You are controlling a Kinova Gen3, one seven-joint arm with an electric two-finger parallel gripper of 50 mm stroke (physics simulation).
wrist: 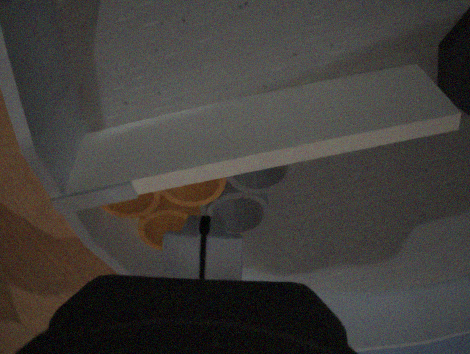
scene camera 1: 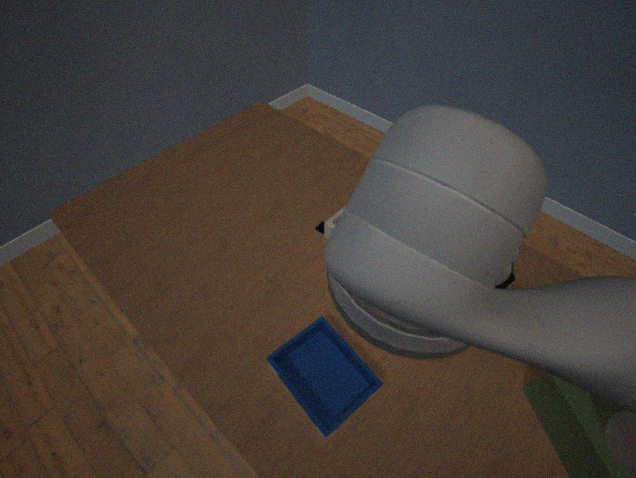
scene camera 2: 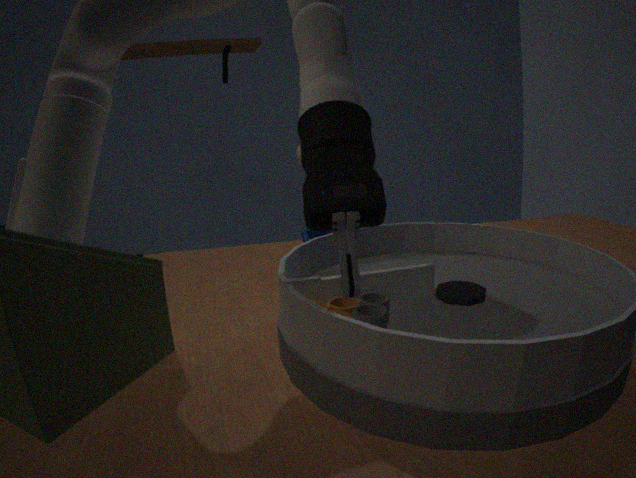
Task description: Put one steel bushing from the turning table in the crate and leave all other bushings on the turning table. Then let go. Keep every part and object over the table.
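Places are measured from the arm's base along level axes (x down, y ahead, z right), in millimetres.
Where they show: gripper, between the fingertips: (wrist: 204,239) (scene camera 2: 351,293); arm's base, origin of its link: (scene camera 2: 47,244).
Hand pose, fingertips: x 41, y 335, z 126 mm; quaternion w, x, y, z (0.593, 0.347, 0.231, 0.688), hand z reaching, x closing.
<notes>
Things, the pixels of their centre, and the offset from my fingertips. "pt": a spot on its surface instead.
- light barrier, a spot on its surface: (wrist: 280,120) (scene camera 2: 375,287) pt dx +15, dy +40, dz -49 mm
- black hub, middle of its body: (scene camera 2: 461,292) dx +38, dy +152, dz -53 mm
- shallow blue tray, middle of its body: (scene camera 1: 323,374) dx +70, dy +125, dz -393 mm
- small white block, a spot on its surface: (scene camera 1: 333,223) pt dx +36, dy +383, dz -107 mm
The round grey turning table (scene camera 2: 462,375) (wrist: 45,100) (scene camera 1: 390,341) is partly hidden by the arm in scene camera 1. Two grey steel bushings (scene camera 2: 371,313) (wrist: 239,212) show upright near its wall, beside several orange bushings (scene camera 2: 343,304) (wrist: 195,191). My gripper (scene camera 2: 350,295) (wrist: 204,239) points down inside the rim, its fingertips together right by the bushings, with no bushing visible between them. The fingers cover part of an orange bushing and whatever lies beneath them. The tall green crate (scene camera 2: 87,328) (scene camera 1: 552,421) stands apart from the turning table; its inside is hidden.
A light barrier (scene camera 2: 401,276) (wrist: 280,120) crosses part of the turning table close behind the bushings. A black hub (scene camera 2: 460,292) (wrist: 457,65) stands at its middle. A shallow blue tray (scene camera 1: 329,372) lies near the turning table. A small white block (scene camera 1: 333,223) with a black end is beside it.
</notes>
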